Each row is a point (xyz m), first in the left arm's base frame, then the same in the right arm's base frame.
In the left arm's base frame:
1: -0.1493 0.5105 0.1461
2: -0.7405 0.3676 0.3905
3: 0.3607 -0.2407 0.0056
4: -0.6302 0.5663 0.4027
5: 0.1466 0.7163 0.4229
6: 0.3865 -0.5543 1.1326
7: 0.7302 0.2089 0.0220
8: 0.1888 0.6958 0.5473
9: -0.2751 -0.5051 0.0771
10: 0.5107 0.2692 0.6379
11: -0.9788 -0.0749 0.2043
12: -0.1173 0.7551 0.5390
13: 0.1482 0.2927 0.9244
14: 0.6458 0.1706 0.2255
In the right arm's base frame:
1: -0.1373 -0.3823 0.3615
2: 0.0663 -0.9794 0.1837
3: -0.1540 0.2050 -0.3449
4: 0.0680 -0.8893 0.3927
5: 0.1425 -0.1351 0.6206
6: 0.9968 0.1471 -0.5482
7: -0.1505 0.5289 0.1389
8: 0.2716 -0.1038 0.6161
9: -0.1133 -0.4082 -0.6636
10: 0.4339 0.2448 0.2340
11: -0.0944 -1.1571 -0.2957
12: 0.2299 -0.4116 0.6435
13: 0.6827 -0.1450 0.2478
14: 0.0475 0.4285 0.1114

